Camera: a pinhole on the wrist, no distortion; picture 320 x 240 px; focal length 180.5 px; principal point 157.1 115.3 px. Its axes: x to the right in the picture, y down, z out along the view. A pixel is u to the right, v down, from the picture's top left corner.
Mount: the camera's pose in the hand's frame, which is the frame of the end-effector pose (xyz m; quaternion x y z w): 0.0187 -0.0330 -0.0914 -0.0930 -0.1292 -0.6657 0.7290
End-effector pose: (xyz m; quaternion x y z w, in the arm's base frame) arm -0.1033 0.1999 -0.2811 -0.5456 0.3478 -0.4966 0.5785
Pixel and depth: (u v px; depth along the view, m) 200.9 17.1 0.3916
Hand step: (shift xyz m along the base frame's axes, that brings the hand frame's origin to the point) 0.2251 0.2896 0.0422
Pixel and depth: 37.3 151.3 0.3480
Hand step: 0.2307 -0.0227 -0.2584
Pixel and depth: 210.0 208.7 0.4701
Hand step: 0.4489 -0.1144 0.0953
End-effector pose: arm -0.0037 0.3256 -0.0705 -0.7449 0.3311 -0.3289 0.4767
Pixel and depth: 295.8 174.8 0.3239
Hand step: 0.3383 0.0983 0.0709
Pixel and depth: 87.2 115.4 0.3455
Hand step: 0.1131 0.0421 -0.2522
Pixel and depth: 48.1 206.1 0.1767
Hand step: 0.0629 -0.0902 -0.1215
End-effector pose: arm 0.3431 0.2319 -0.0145 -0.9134 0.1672 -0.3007 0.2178
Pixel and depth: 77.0 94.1 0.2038
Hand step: 0.0062 -0.0631 -0.1213
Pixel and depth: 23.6 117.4 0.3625
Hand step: 0.0304 -0.2227 -0.2988
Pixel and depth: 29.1 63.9 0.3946
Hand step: -0.0481 -0.1723 -0.3767
